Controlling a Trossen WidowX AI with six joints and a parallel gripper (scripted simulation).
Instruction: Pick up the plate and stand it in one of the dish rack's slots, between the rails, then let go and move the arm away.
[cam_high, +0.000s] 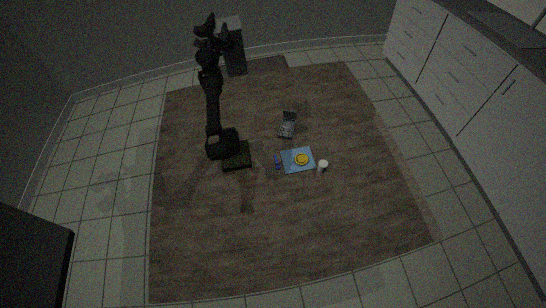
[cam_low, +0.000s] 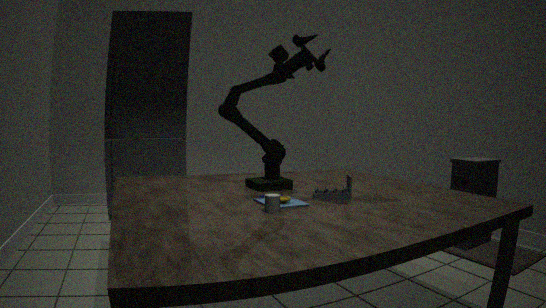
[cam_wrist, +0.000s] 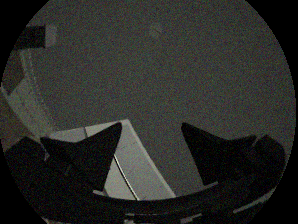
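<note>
The yellow plate lies 19 cm ahead of my gripper tip, 35 cm to the right of it and 59 cm below it. Also, from my gripper tip: dish rack 20 cm ahead, 14 cm to the right, 59 cm below; then white cup 26 cm ahead, 43 cm to the right, 58 cm below; then light blue cloth 18 cm ahead, 34 cm to the right, 61 cm below.
</note>
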